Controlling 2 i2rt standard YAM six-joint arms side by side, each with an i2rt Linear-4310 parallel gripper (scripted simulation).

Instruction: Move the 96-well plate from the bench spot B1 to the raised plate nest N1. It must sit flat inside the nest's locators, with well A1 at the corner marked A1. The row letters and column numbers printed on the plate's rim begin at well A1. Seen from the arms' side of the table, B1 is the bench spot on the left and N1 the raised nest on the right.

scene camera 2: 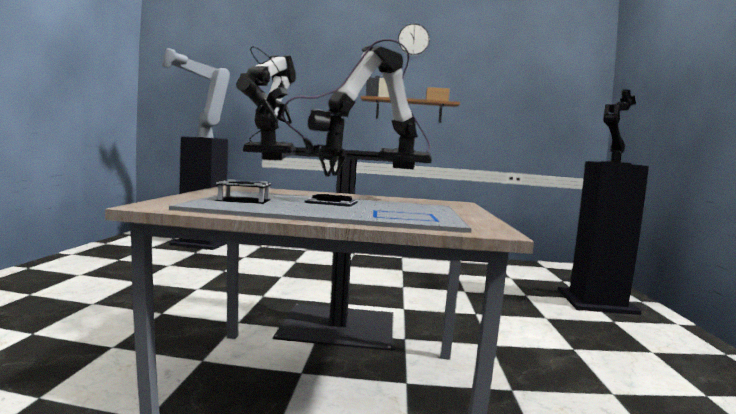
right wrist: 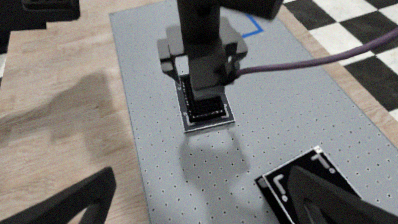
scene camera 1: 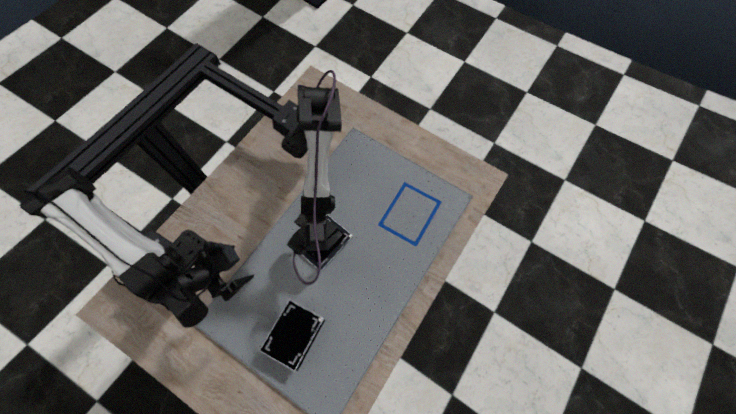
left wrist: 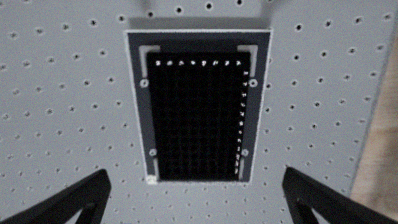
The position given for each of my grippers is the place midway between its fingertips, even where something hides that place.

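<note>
My left gripper [scene camera 2: 331,175] appears in the left wrist view [left wrist: 196,177] too, and it can be found in the right wrist view [right wrist: 202,76]. My right gripper [right wrist: 201,175] is there as well. And I see a 96-well plate [left wrist: 207,106], which the right wrist view [right wrist: 209,107] also shows.
</note>
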